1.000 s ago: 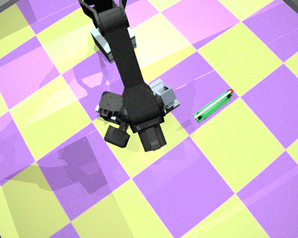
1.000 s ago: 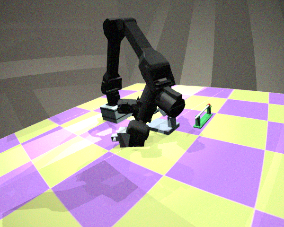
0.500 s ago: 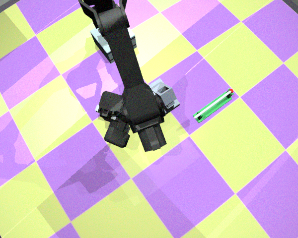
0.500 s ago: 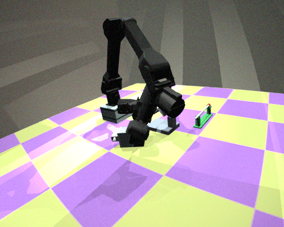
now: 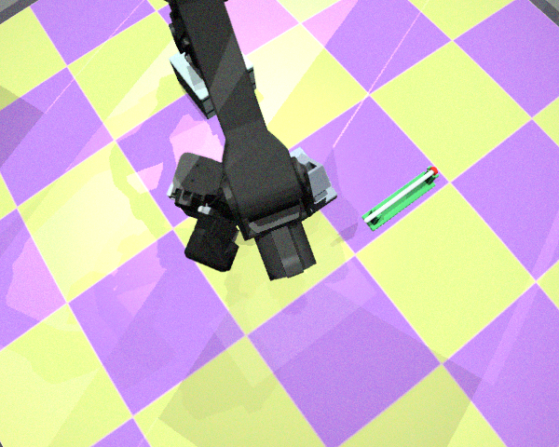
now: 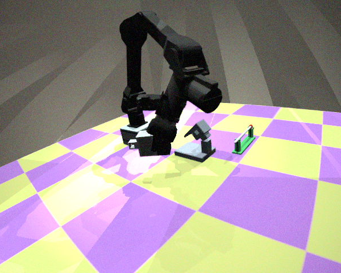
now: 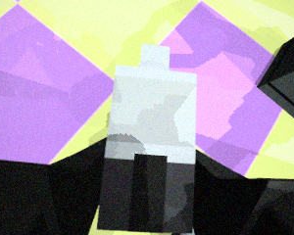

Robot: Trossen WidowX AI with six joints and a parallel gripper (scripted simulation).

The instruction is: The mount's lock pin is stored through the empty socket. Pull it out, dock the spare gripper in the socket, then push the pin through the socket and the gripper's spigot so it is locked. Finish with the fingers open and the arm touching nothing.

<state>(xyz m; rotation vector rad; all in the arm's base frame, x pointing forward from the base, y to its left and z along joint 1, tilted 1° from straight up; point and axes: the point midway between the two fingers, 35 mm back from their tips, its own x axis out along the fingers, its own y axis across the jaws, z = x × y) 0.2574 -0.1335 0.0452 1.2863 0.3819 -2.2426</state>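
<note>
Right now the grey mount is 15 cm to the left of my gripper tip, 4 cm ahead of it and 3 cm below it. Round my gripper tip: spare gripper 1 cm to the right, 1 cm behind, 1 cm above; then green rack 26 cm to the left, 15 cm ahead, 6 cm below.
</note>
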